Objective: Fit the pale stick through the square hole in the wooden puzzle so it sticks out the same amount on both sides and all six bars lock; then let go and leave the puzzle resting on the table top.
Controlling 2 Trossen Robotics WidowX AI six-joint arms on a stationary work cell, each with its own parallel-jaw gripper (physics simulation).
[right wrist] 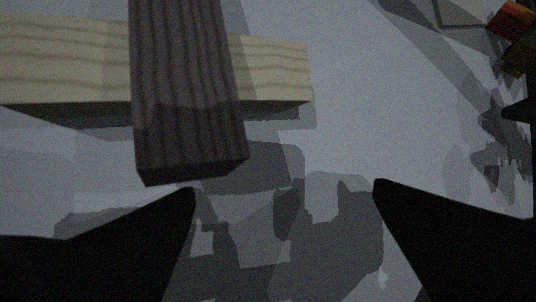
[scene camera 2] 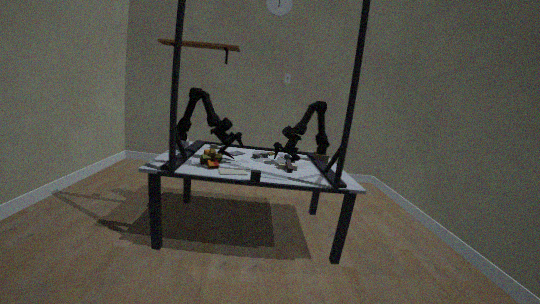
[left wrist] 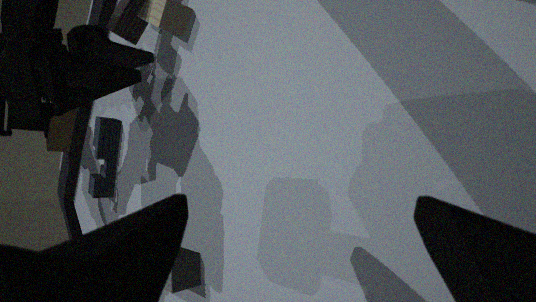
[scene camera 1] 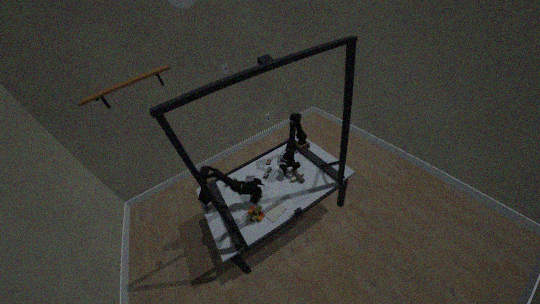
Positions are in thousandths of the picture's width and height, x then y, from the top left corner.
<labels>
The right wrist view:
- my right gripper: 531, 637
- pale stick: 122, 224
</labels>
